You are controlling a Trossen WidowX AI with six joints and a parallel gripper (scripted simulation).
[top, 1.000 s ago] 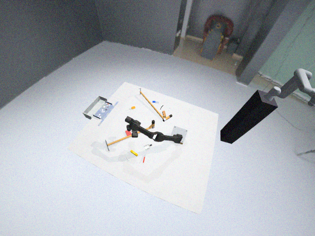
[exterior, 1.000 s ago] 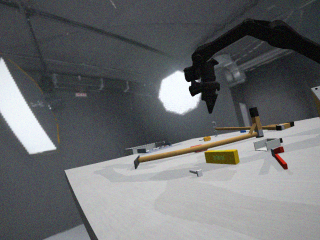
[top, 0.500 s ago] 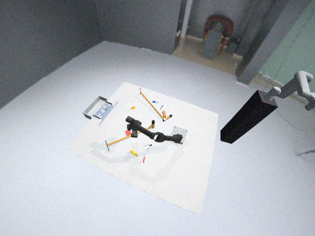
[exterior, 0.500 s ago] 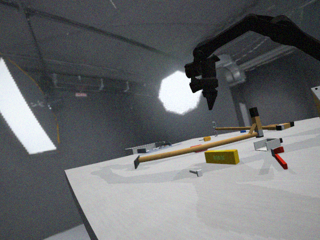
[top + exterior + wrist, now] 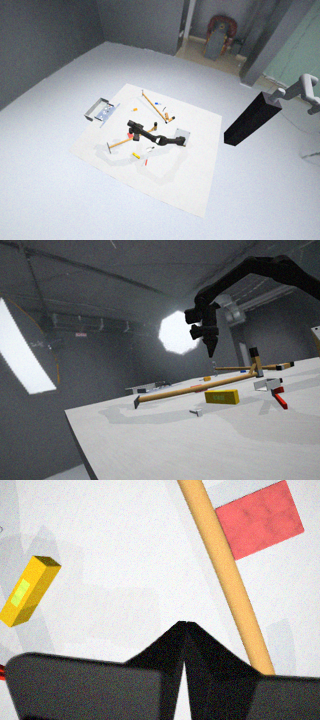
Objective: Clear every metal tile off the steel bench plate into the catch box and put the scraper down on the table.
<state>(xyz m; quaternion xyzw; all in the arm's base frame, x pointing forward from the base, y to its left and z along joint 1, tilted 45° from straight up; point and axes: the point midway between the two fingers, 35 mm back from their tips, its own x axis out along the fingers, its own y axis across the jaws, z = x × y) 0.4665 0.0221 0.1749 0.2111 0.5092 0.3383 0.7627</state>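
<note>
Right now my gripper tip is 5 cm short of the long scraper, 2 cm to the left of it and 7 cm above it. Also, from my gripper tip: metal bracket 18 cm behind, 4 cm to the left, 13 cm below; yellow block 6 cm behind, 17 cm to the left, 11 cm below; red block 10 cm ahead, 4 cm to the right, 12 cm below.
</note>
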